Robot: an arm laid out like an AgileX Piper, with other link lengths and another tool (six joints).
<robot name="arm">
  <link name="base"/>
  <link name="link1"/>
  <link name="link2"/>
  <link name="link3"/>
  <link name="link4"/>
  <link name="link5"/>
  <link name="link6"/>
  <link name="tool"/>
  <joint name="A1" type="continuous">
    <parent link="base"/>
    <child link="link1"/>
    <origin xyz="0 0 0.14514"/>
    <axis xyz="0 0 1"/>
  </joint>
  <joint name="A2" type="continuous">
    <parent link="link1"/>
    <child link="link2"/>
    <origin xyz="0 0 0" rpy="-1.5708 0 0"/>
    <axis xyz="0 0 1"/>
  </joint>
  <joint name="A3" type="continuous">
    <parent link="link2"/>
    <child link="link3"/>
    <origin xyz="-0.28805 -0.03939 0"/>
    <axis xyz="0 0 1"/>
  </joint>
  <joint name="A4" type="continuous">
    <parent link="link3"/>
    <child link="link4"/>
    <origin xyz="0.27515 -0.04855 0" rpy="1.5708 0 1.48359"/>
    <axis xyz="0 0 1"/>
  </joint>
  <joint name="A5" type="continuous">
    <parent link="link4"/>
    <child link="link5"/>
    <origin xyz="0 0 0" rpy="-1.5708 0 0"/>
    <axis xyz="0 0 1"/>
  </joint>
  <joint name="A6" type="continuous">
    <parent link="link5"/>
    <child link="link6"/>
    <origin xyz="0 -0.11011 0" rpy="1.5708 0 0"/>
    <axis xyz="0 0 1"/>
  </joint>
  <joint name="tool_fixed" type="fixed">
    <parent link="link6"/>
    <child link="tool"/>
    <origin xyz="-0.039 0.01 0.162" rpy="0.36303 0 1.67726"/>
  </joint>
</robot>
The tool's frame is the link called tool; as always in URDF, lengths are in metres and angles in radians. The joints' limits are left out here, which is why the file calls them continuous.
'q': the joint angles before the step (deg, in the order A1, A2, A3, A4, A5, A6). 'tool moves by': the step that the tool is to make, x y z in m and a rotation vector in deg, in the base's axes. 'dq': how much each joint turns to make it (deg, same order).
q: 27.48 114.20 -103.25 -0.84 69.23 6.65
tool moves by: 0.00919 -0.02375 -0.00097 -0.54 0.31 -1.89
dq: -2.68 0.00 0.00 -0.14 0.51 -0.81
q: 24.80 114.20 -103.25 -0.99 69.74 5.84
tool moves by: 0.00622 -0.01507 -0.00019 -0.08 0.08 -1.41
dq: -1.79 0.00 0.00 0.06 0.10 -0.40
